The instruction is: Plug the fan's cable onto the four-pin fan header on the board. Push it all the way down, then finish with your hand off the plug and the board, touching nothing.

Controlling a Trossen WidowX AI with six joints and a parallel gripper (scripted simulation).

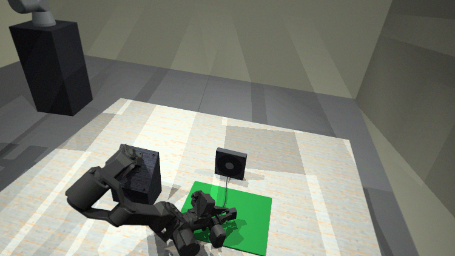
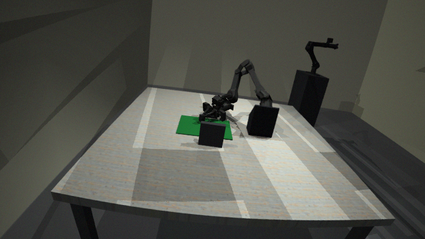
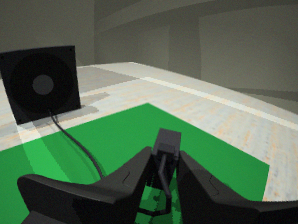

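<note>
Right now my gripper tip is 10 mm past the green board, 30 mm to the right of it and 70 mm above it. Round my gripper tip: white four-pin fan header: 70 mm behind, 40 mm to the left, 50 mm below; then fan cable plug: 10 mm below; then black fan box: 20 mm behind, 230 mm to the left, 10 mm above.
</note>
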